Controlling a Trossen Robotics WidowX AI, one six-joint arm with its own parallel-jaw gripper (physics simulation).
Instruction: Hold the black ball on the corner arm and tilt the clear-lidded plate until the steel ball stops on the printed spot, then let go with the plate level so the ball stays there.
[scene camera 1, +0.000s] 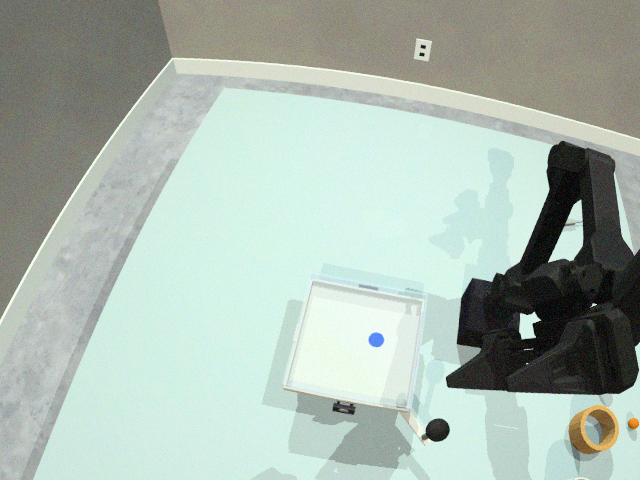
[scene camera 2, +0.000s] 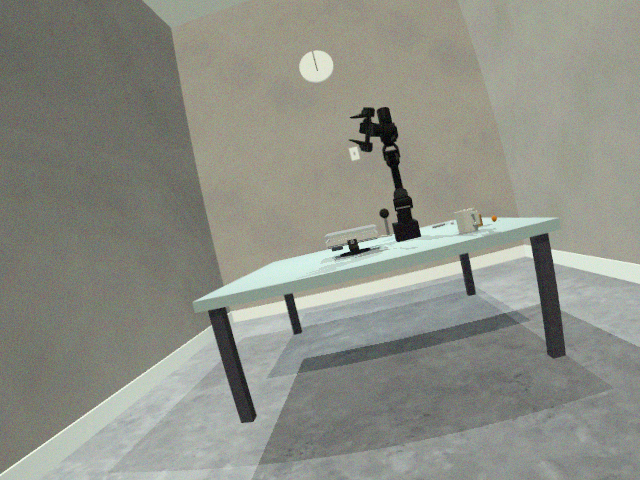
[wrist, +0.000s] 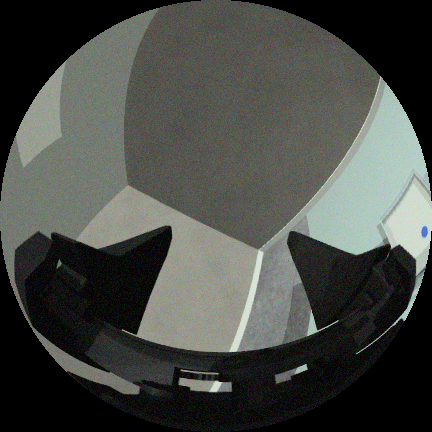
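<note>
The clear-lidded plate (scene camera 1: 330, 356) (scene camera 2: 351, 236) (wrist: 407, 220) stands raised on a dark base and looks near level. Its blue printed spot (scene camera 1: 376, 339) (wrist: 424, 231) shows through the lid. A faint grey round shape is near the plate's lower right corner in scene camera 1; I cannot tell if it is the steel ball. The black ball (scene camera 1: 437, 429) (scene camera 2: 384, 212) is at the end of the corner arm (scene camera 1: 415, 426) (scene camera 2: 386, 226), untouched. My gripper (scene camera 1: 478, 385) (scene camera 2: 350, 128) (wrist: 232, 235) is open and empty, high above the table and well above the plate and black ball.
A wooden ring (scene camera 1: 577, 435) and a small orange ball (scene camera 1: 633, 423) (scene camera 2: 494, 218) are at the right on the pale green table (scene camera 1: 232, 206) (scene camera 2: 279, 279). A pale mug (scene camera 2: 465, 221) stands right of the robot base (scene camera 2: 406, 230) in scene camera 2.
</note>
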